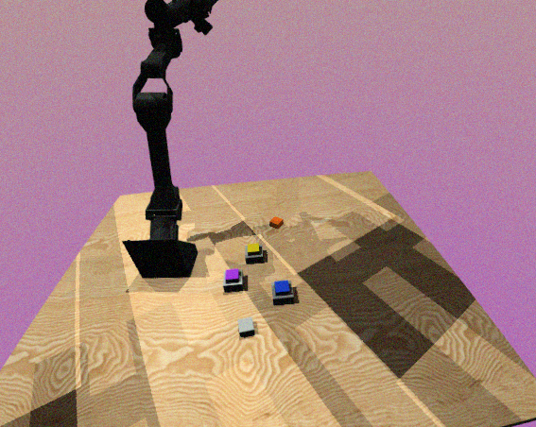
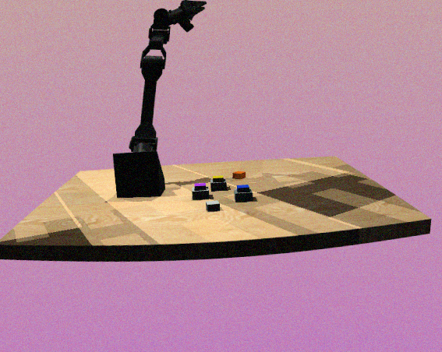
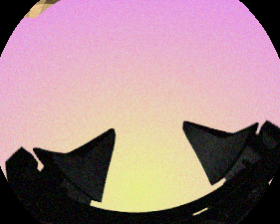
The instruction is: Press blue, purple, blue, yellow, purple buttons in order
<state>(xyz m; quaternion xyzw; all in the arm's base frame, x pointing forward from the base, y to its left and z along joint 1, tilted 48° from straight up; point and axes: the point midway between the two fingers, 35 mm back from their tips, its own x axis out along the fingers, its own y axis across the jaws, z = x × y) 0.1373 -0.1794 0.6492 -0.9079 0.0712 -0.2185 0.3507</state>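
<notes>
My gripper tip is now 5 cm short of the blue button, 50 cm to the left of it and 62 cm above it. Also, from my gripper tip: orange block 7 cm ahead, 23 cm to the right, 65 cm below; then yellow button 1 cm behind, 36 cm to the right, 62 cm below; then purple button 7 cm behind, 44 cm to the right, 62 cm below.
</notes>
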